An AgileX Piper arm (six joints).
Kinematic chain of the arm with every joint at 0, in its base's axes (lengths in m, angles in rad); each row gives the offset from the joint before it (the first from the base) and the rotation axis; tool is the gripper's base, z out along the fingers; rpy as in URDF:
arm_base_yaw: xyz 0 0 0.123 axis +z
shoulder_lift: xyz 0 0 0 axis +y
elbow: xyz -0.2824 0 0.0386 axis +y
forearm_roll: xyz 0.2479 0 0.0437 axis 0.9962 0 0.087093
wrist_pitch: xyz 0 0 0 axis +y
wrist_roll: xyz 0.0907 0 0.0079 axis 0.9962 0 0.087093
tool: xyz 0 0 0 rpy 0 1.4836 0
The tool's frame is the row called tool.
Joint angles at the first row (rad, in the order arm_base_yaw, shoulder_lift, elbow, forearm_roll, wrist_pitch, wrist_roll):
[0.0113 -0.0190 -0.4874 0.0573 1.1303 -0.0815]
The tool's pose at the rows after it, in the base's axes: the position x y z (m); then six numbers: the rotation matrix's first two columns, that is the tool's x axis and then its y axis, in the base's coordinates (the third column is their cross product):
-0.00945 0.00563 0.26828 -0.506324 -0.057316 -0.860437 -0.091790 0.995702 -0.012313
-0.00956 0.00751 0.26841 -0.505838 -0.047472 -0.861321 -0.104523 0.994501 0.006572
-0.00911 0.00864 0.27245 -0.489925 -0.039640 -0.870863 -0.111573 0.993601 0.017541
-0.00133 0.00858 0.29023 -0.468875 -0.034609 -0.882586 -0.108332 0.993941 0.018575
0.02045 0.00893 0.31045 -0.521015 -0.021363 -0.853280 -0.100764 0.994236 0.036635
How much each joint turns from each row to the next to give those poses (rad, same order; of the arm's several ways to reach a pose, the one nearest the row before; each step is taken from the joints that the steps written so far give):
[0.0001 -0.0001 0.0000 0.0124 0.0000 0.0000]
[-0.0001 0.0000 0.0000 0.0229 0.0000 0.0000]
[0.0000 0.0066 -0.0100 0.0145 -0.0149 0.0000]
[0.0000 0.0716 -0.0496 0.0008 -0.0464 0.0000]
[-0.0001 0.1548 -0.0687 0.0030 -0.0275 0.0098]

